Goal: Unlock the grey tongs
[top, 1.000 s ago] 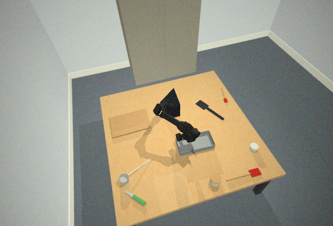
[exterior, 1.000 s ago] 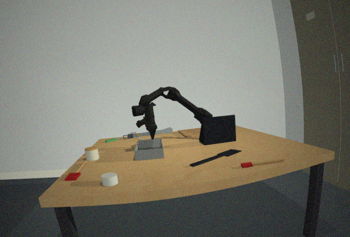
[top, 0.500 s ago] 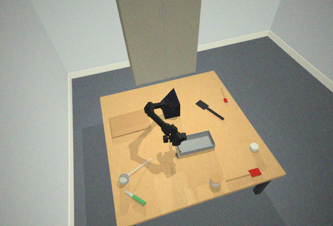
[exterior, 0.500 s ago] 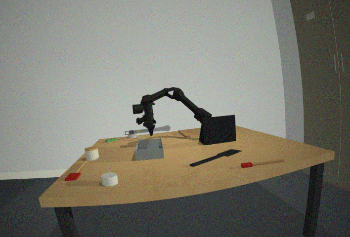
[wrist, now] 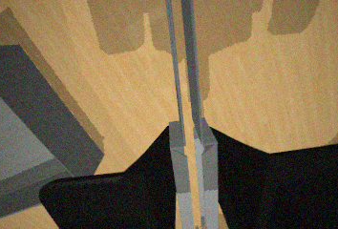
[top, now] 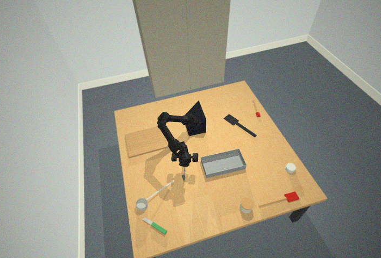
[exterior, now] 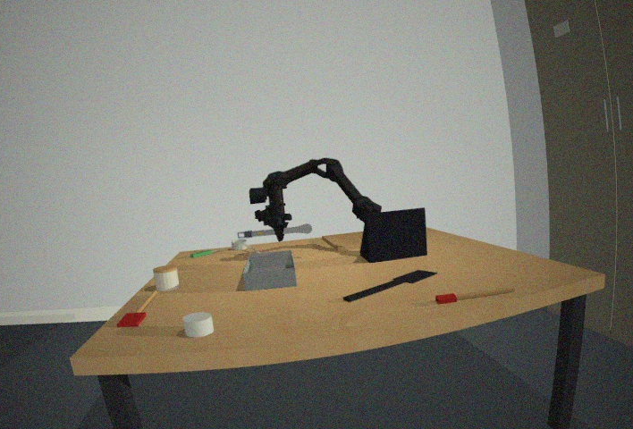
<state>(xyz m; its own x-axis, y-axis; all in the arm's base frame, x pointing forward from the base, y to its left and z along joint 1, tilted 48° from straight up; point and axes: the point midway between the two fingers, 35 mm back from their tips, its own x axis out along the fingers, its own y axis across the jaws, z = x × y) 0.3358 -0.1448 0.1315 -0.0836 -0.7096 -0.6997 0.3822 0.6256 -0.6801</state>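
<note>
My gripper tip is 36 cm past the wooden board, 21 cm to the left of it and 7 cm above it. Round my gripper tip: roasting tin: 27 cm to the left, 6 cm ahead, 5 cm below; green-handled tool: 33 cm to the right, 32 cm ahead, 7 cm below; jar: 41 cm ahead, 28 cm to the left, 4 cm below.
</note>
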